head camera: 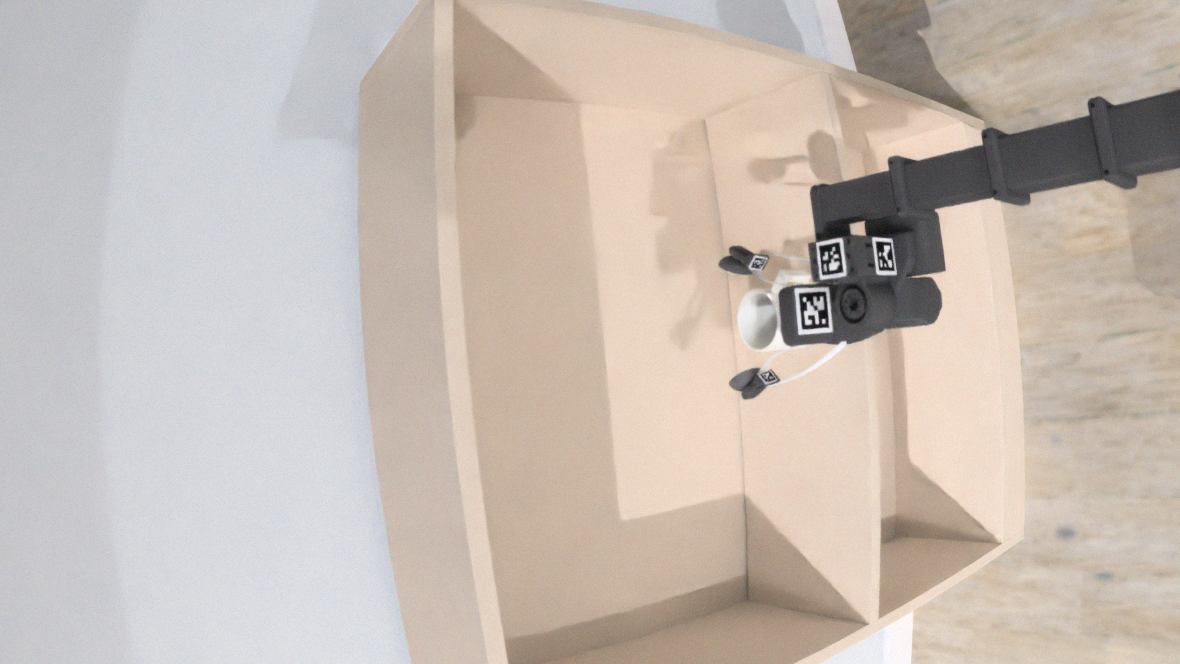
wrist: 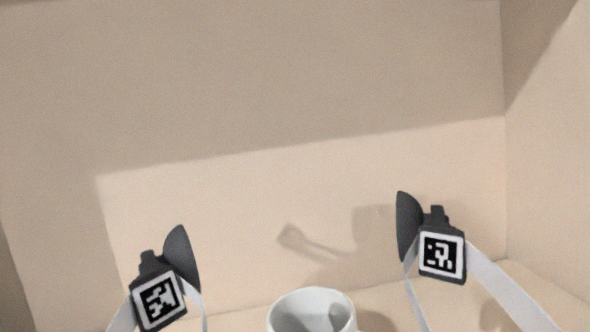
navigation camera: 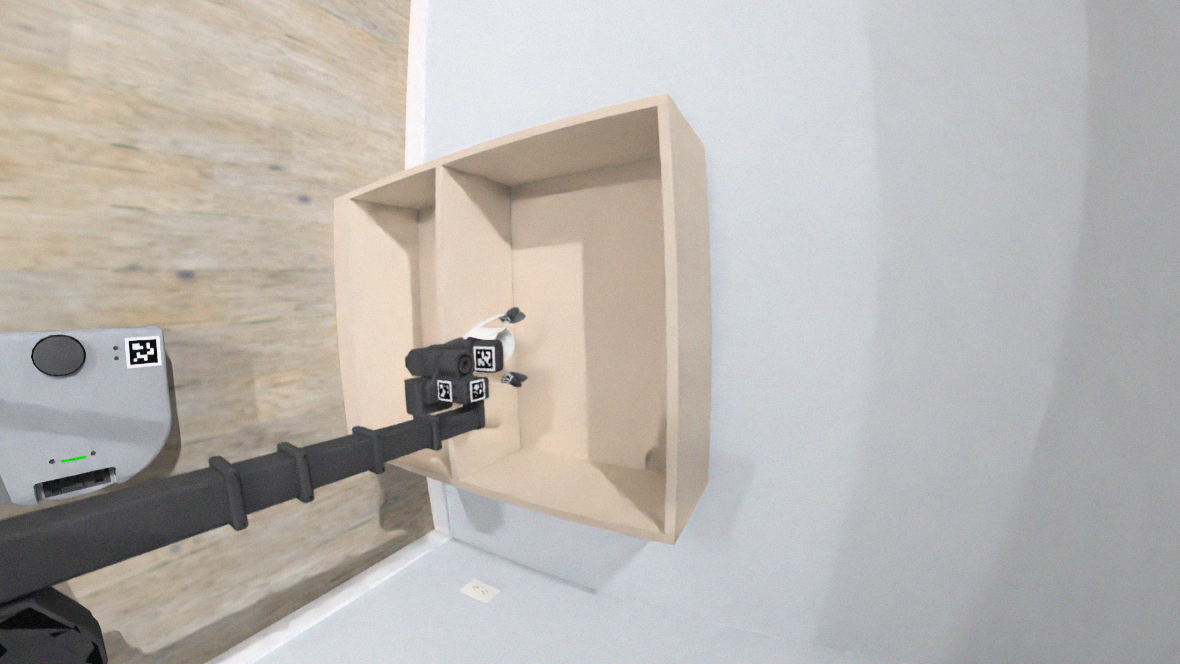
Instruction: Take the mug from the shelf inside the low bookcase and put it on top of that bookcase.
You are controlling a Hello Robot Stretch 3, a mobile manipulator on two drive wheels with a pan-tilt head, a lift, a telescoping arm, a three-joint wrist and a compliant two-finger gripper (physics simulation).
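Seen in the pictures: gripper, fingertip midpoint: point(head camera: 731, 323) point(navigation camera: 522, 346); robot's base at its link origin: point(navigation camera: 60, 353).
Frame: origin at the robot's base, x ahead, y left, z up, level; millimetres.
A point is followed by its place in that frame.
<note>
The white mug point(head camera: 754, 323) @(x -23, y -814, z 574 mm) point(navigation camera: 505, 339) @(x -17, y -813, z 576 mm) point(wrist: 310, 315) is upright with its mouth open, on the middle shelf point(head camera: 804, 445) @(x 149, y -786, z 516 mm) point(navigation camera: 474, 235) @(x 248, y -769, z 516 mm) point(wrist: 545, 292) inside the bookcase point(head camera: 404, 247) @(x -115, y -760, z 1060 mm) point(navigation camera: 689, 330) @(x 15, y -738, z 1060 mm). My gripper point(head camera: 741, 322) @(x -21, y -714, z 705 mm) point(navigation camera: 514, 346) @(x -21, y -714, z 705 mm) point(wrist: 294, 231) @(x -21, y -714, z 705 mm) is open, with one finger out to each side of the mug and a gap on both sides. In the wrist view the mug sits low, below the fingertips, and its lower part is cut off. The gripper body hides part of the mug in the head and navigation views.
The bookcase's top board, side walls and back panel surround the upper compartment. A lower compartment lies under the shelf. My arm point(head camera: 1047, 148) @(x -108, y -228, z 818 mm) point(navigation camera: 264, 483) @(x -100, y -142, z 820 mm) reaches in from the open front. A pale wall point(head camera: 206, 330) @(x -61, y -969, z 1265 mm) point(navigation camera: 825, 247) @(x 183, y -959, z 1313 mm) stands behind the bookcase, and wood floor point(head camera: 1097, 462) @(x 271, y -493, z 1 mm) point(navigation camera: 247, 247) @(x 248, y -395, z 0 mm) lies in front.
</note>
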